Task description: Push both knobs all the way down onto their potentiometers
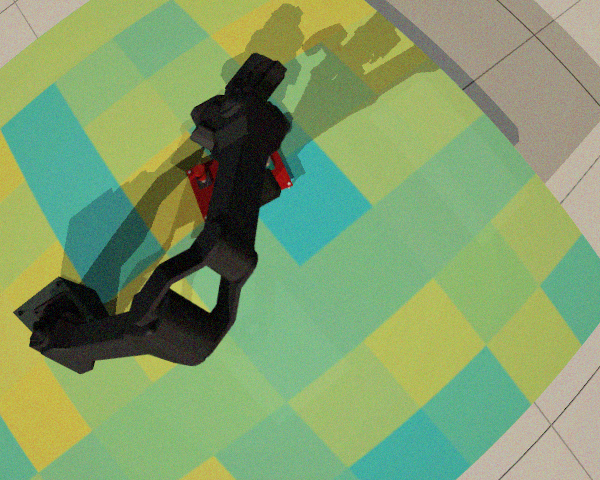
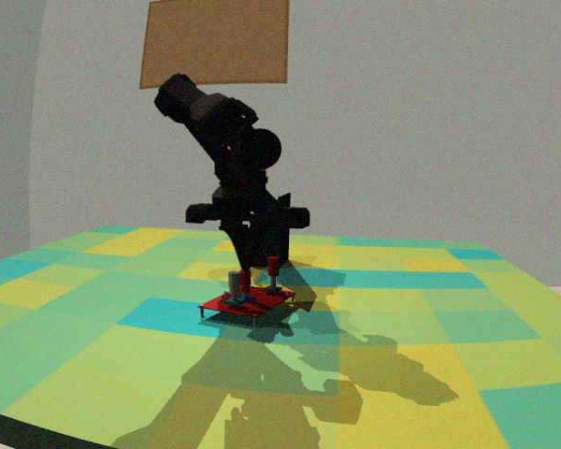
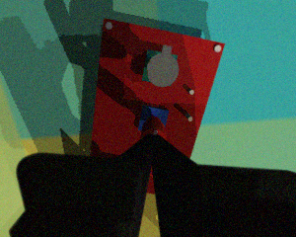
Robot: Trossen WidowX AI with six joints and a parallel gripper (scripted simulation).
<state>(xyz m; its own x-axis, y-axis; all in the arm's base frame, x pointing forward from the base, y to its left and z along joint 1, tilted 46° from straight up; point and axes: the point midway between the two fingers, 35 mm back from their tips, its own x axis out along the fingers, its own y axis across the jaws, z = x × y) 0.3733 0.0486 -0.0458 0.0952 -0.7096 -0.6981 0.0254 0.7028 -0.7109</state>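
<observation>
My gripper tip is 10 mm above the red knob. The rest, counted from my gripper tip: grey knob (50 mm ahead, 10 mm below).
</observation>
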